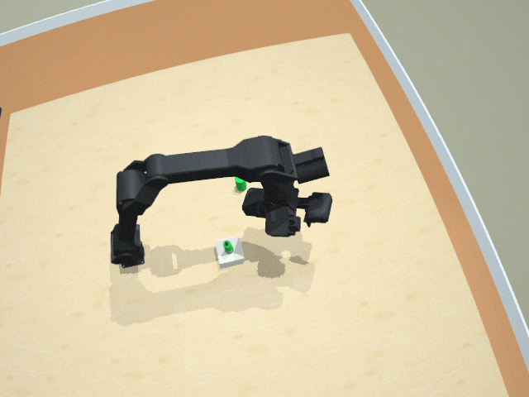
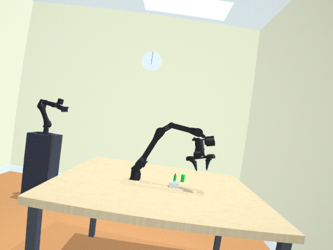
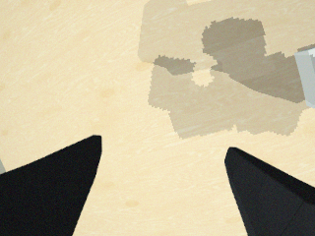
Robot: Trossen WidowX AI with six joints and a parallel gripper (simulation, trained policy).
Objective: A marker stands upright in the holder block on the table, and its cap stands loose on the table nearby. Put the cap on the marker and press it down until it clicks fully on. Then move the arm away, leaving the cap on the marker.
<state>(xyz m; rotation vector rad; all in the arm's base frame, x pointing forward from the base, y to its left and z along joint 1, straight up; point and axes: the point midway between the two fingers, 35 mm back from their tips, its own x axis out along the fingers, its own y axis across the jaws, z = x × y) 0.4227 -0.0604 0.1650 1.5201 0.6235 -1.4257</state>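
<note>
Now: the green cap 190 mm to the left of my gripper tip, 110 mm below it and 100 mm behind it. Also, from my gripper tip: white holder block: 160 mm behind, 120 mm below, 10 mm to the left.
</note>
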